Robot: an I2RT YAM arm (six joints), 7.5 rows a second.
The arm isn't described. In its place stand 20 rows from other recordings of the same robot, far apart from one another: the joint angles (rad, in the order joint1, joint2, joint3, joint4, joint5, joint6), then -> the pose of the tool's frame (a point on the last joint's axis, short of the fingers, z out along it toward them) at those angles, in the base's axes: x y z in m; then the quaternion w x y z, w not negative.
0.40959 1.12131 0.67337 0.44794 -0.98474 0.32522 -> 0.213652, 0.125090, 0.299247, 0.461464, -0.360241, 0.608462, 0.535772
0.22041 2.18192 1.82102 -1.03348 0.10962 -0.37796 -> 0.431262, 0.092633, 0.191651, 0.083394, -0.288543, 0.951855, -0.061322
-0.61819 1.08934 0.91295 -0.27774 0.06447 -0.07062 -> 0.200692, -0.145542, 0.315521, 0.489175, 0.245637, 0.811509, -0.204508
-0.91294 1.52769 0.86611 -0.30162 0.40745 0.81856 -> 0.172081, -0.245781, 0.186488, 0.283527, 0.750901, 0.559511, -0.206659
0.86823 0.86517 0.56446 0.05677 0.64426 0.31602 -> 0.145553, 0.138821, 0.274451, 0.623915, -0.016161, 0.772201, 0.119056
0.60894 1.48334 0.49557 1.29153 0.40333 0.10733 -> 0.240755, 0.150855, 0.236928, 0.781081, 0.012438, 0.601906, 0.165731
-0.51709 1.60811 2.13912 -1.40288 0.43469 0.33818 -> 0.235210, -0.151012, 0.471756, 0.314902, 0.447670, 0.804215, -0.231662
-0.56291 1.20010 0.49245 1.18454 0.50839 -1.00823 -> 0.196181, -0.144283, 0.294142, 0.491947, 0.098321, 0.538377, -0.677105
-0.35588 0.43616 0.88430 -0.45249 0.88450 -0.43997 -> 0.057969, -0.050928, 0.384842, 0.470338, 0.274777, 0.652592, -0.526692
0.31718 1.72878 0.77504 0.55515 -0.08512 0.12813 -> 0.334566, 0.113011, 0.166626, 0.531149, -0.101989, 0.826411, 0.156600
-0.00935 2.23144 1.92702 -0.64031 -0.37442 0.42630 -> 0.496592, 0.008378, 0.218946, 0.259365, 0.146052, 0.925077, 0.235861
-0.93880 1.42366 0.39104 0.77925 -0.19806 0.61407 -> 0.161506, -0.208726, 0.167737, 0.613728, 0.508243, 0.603798, -0.021308
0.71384 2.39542 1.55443 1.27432 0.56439 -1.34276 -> 0.402772, 0.323700, 0.193819, 0.723187, -0.321862, 0.467992, -0.392923
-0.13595 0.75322 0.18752 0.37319 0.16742 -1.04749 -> 0.171088, -0.029391, 0.192533, 0.489923, -0.290777, 0.713984, -0.407003
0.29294 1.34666 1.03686 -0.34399 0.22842 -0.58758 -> 0.288795, 0.078686, 0.287253, 0.419959, -0.334038, 0.827417, -0.165630
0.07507 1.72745 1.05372 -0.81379 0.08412 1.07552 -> 0.298577, 0.019457, 0.159208, 0.057752, 0.480319, 0.875099, -0.012621
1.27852 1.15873 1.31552 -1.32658 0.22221 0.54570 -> 0.062065, 0.179043, 0.352825, 0.207076, -0.328307, 0.917186, 0.090020
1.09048 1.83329 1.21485 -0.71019 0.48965 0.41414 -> 0.175734, 0.301058, 0.172963, 0.249975, -0.291892, 0.918244, -0.095598
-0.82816 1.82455 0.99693 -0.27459 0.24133 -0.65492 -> 0.227208, -0.260103, 0.132381, 0.090872, 0.111377, 0.959568, -0.242004
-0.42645 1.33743 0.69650 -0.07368 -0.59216 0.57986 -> 0.253501, -0.093348, 0.204092, 0.375565, 0.313476, 0.820735, 0.295090
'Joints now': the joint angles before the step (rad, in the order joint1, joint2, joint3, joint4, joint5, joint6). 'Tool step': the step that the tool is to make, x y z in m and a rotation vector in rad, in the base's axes. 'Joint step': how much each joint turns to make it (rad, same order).
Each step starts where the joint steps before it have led.
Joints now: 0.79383 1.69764 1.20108 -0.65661 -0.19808 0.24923
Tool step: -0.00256 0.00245 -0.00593 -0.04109 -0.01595 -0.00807
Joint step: 0.01509 0.01123 -0.00734 0.00109 0.04595 0.00541
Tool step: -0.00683 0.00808 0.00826 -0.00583 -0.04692 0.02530
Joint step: 0.03468 -0.01179 0.01631 -0.00152 0.03898 -0.00693
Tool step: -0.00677 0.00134 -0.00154 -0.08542 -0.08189 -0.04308
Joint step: 0.03197 -0.00808 -0.01273 -0.00573 0.13820 0.02024
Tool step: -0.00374 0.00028 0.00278 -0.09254 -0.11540 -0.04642
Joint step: 0.02629 -0.00949 -0.00167 -0.00762 0.16469 0.00664
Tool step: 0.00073 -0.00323 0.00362 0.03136 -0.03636 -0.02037
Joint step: -0.00621 -0.02533 -0.02211 0.04216 0.01410 0.00920
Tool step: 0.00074 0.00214 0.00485 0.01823 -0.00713 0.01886
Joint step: 0.00087 -0.00337 0.01212 0.00587 -0.01337 -0.01363
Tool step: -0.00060 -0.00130 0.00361 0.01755 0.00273 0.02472
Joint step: -0.00362 -0.01337 -0.00240 0.00440 -0.02492 -0.01911
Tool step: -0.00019 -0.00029 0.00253 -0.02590 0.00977 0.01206
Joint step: 0.00011 0.00441 0.01987 -0.03931 0.00204 -0.01480
